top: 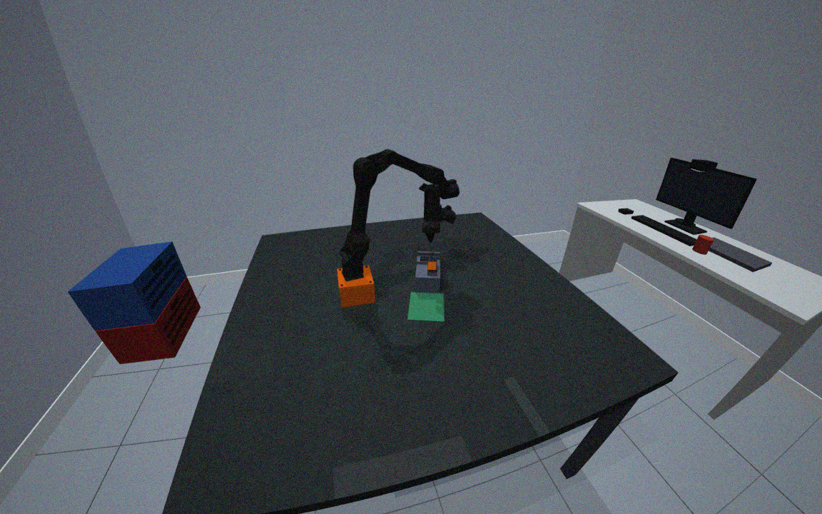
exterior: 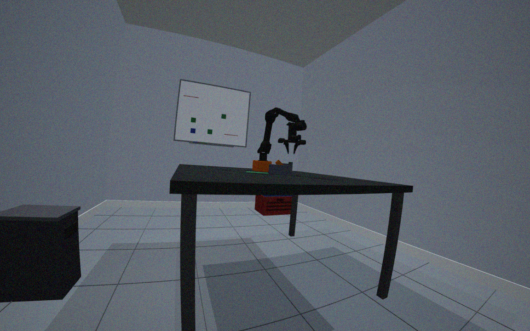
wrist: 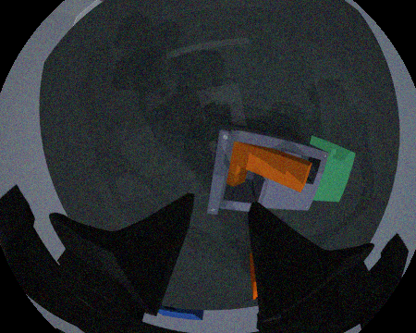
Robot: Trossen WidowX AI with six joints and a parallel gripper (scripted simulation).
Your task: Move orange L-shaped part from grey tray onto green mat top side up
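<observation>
The orange L-shaped part lies 3 cm behind my gripper tip, 3 cm to the right of it and 10 cm below it. The rest, counted from my gripper tip: green mat (12 cm behind, 19 cm to the right, 16 cm below).
</observation>
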